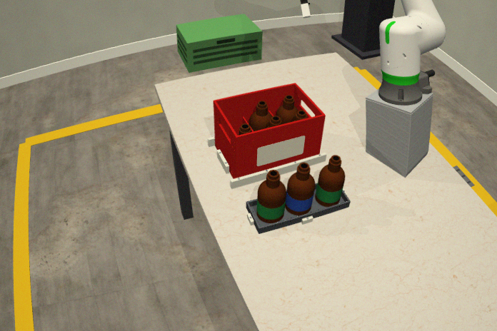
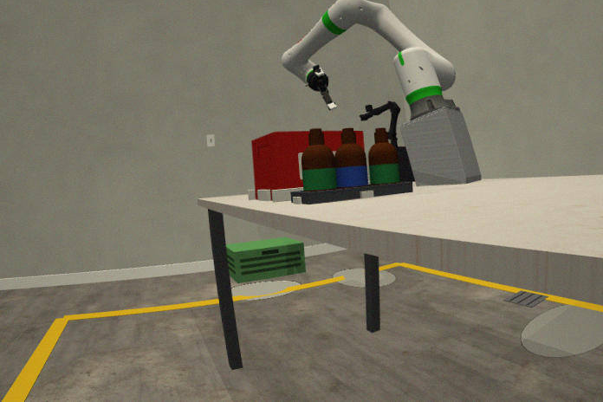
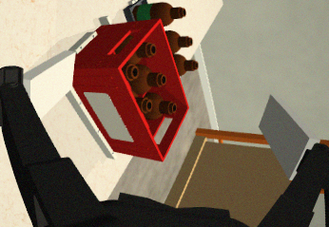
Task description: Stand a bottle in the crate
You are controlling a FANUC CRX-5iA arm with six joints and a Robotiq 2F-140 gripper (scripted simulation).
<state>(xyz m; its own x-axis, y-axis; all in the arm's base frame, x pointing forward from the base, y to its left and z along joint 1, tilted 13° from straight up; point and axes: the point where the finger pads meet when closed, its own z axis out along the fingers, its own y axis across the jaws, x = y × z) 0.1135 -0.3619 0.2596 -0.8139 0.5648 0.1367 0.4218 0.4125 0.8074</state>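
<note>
The glass bottle is 49 cm to the left of my hand, 30 cm below it and 30 cm ahead of it. Also, from my hand: grey tray 49 cm to the left, 37 cm below, 30 cm ahead; then red crate 30 cm below, 27 cm ahead, 25 cm to the left.
</note>
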